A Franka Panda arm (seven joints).
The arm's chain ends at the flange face. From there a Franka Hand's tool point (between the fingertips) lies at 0.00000 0.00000 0.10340 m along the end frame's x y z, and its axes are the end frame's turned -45 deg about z.
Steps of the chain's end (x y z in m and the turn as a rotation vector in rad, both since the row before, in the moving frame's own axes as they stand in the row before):
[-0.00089 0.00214 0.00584 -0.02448 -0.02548 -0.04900]
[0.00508 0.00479 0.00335 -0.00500 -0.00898 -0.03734]
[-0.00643 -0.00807 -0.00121 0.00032 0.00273 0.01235]
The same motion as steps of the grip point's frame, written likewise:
[-0.00579 0.00090 0.00578 0.00071 -0.03533 -0.04900]
[-0.00082 0.00671 0.00334 0.00281 -0.00989 -0.03734]
[0.00138 -0.01008 -0.00121 -0.00170 0.00216 0.01235]

